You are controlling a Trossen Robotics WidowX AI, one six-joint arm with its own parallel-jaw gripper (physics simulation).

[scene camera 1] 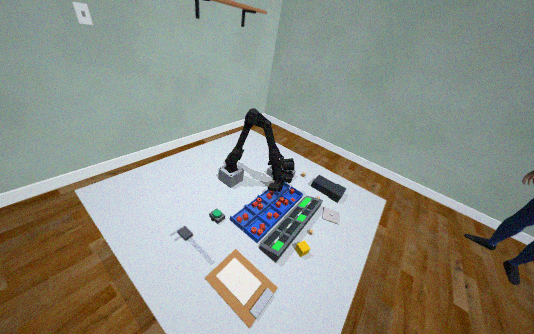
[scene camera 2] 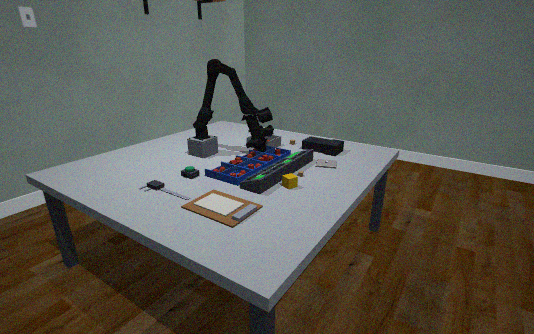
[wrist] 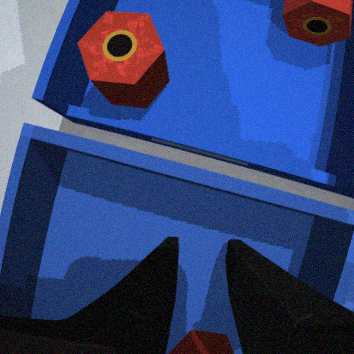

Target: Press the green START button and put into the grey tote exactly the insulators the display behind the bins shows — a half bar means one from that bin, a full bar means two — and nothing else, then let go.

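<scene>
My gripper (scene camera 1: 275, 187) (scene camera 2: 256, 146) (wrist: 201, 248) is partly open, its fingertips low over a blue bin (wrist: 125, 151) at the arm end of the bin block (scene camera 1: 244, 230) (scene camera 2: 220, 177). A red insulator (wrist: 204, 344) shows at the bottom edge of the wrist view, in the gap between the fingers but not gripped. Two more insulators (wrist: 122, 52) (wrist: 318, 22) lie in the neighbouring bin. The grey tote (scene camera 1: 271, 172) (scene camera 2: 274, 140) is partly hidden behind the gripper; its contents are unclear. The display (scene camera 1: 269, 253) (scene camera 2: 256, 185) shows three green areas. The green button (scene camera 1: 216, 213) (scene camera 2: 190, 169) is on the near side.
A dark box (scene camera 1: 328, 188) (scene camera 2: 322, 145) and a pale square plate (scene camera 1: 331, 215) (scene camera 2: 326, 163) lie beyond the display. A yellow cube (scene camera 1: 302, 248) (scene camera 2: 289, 180) is beside it. A caliper (scene camera 1: 185, 233) (scene camera 2: 155, 185) and a clipboard (scene camera 1: 218, 278) (scene camera 2: 215, 193) lie nearer. A person's legs (scene camera 1: 519, 224) show at right.
</scene>
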